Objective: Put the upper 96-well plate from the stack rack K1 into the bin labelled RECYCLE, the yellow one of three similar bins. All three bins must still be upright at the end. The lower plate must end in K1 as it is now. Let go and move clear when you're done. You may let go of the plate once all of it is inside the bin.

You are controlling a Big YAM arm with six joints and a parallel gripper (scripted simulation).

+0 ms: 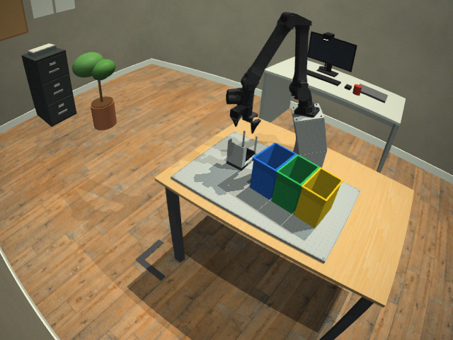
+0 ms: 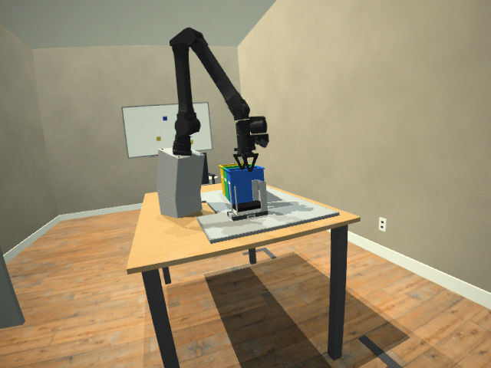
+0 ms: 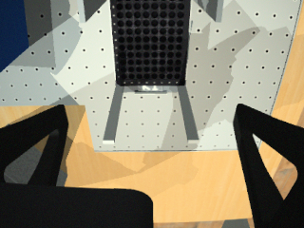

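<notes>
Right now the dark 96-well plate is 160 mm below my hand. Also, from my hand: blue bin 60 mm ahead, 220 mm to the left, 110 mm below; green bin 70 mm ahead, 350 mm to the left, 110 mm below; white plate 180 mm below.
</notes>
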